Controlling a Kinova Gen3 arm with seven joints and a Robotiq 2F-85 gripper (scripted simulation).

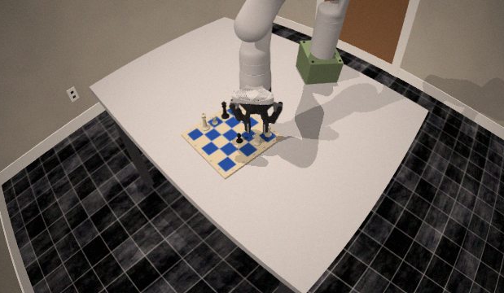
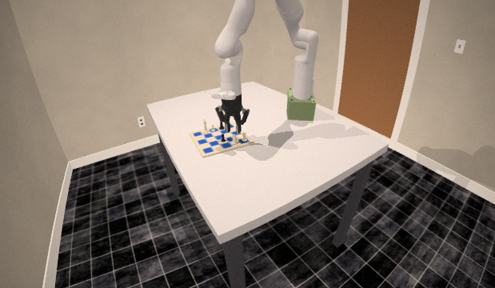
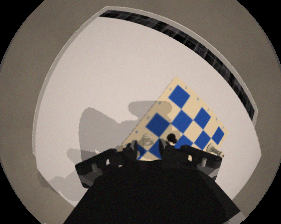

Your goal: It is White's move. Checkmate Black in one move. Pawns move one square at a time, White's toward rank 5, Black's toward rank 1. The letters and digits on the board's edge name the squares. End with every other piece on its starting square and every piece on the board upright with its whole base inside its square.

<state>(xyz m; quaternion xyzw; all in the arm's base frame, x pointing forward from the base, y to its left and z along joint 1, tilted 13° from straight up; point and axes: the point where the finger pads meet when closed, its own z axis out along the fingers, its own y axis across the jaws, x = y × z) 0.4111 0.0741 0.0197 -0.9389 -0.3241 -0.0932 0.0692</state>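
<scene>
Now: hand 3 cm short of the black pawn, 4 cm to the left of it and 5 cm above it. Also, from my hand: white pawn 3 cm ahead, 15 cm to the right, 5 cm below; chessboard 3 cm ahead, 8 cm to the right, 7 cm below; tall black piece 1 cm behind, 15 cm to the right, 4 cm below.
</scene>
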